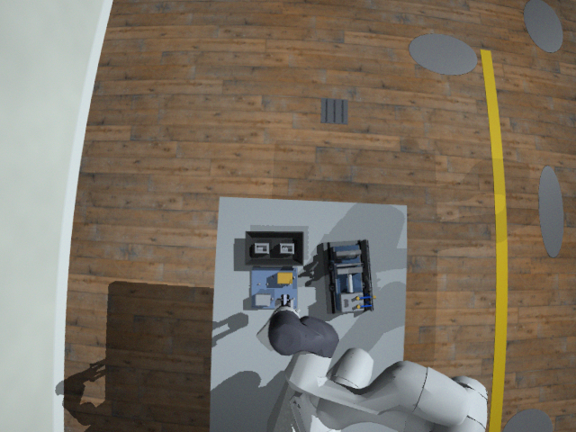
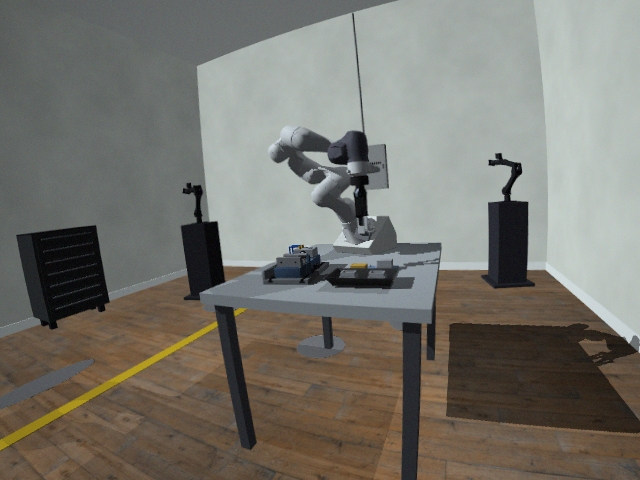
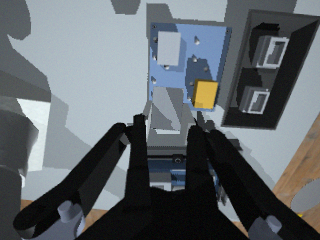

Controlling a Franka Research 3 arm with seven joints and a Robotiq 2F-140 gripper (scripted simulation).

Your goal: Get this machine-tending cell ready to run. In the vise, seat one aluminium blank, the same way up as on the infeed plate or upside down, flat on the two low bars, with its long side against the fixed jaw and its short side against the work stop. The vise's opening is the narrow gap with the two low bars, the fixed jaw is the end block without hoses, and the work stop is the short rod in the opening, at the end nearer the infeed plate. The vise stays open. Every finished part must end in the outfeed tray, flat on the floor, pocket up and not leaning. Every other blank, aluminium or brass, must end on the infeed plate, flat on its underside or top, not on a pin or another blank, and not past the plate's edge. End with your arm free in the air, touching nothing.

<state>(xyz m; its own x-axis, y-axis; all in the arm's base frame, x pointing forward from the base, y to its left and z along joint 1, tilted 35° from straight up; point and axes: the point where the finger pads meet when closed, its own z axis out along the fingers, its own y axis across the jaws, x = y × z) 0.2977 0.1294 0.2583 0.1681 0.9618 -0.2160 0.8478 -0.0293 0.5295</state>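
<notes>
Now: hand 9 cm short of the brass blank, 2 cm to the left of it and 16 cm above it. Round my hand: vise 4 cm ahead, 27 cm to the right, 15 cm below.
</notes>
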